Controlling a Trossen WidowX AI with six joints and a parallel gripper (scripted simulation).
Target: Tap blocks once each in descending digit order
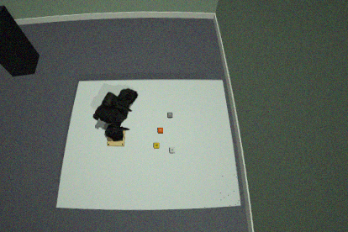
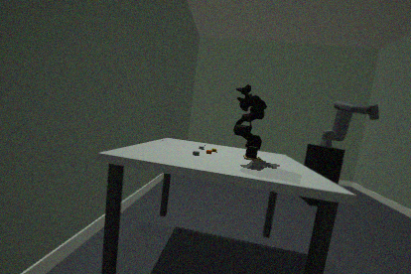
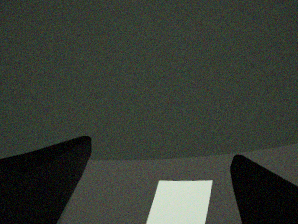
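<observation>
The yellow block lies 100 mm ahead of my gripper tip, 10 mm to the left of it and 420 mm below it. Also, from my gripper tip: orange block 140 mm ahead, 110 mm to the left, 420 mm below; then white block 200 mm ahead, 30 mm to the right, 420 mm below; then grey block 210 mm ahead, 210 mm to the left, 420 mm below.
</observation>
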